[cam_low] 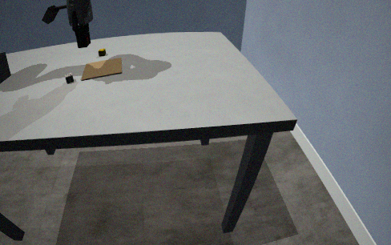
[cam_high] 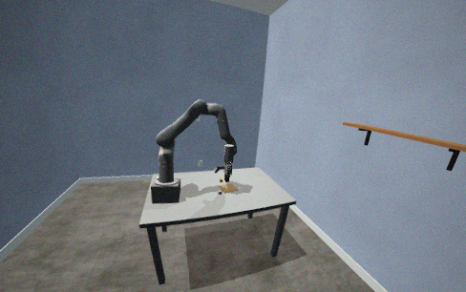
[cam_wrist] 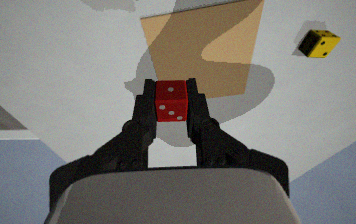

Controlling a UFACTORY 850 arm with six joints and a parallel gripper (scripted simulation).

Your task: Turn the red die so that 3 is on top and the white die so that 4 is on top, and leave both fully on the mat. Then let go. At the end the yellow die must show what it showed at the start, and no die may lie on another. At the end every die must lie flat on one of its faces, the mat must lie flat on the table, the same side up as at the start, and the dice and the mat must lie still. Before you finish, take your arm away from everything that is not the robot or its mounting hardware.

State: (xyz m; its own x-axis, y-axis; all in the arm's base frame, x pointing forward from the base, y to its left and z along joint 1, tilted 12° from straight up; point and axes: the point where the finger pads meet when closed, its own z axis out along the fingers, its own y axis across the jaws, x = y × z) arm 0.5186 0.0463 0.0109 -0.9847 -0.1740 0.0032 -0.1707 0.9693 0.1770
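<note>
My hand is 3 cm short of the tan mat, 5 cm to the right of it and 12 cm above it. From my hand the other things lie so: white die (6 cm behind, 4 cm to the right, 11 cm below); red die (1 cm below); yellow die (3 cm behind, 18 cm to the left, 11 cm below).
</note>
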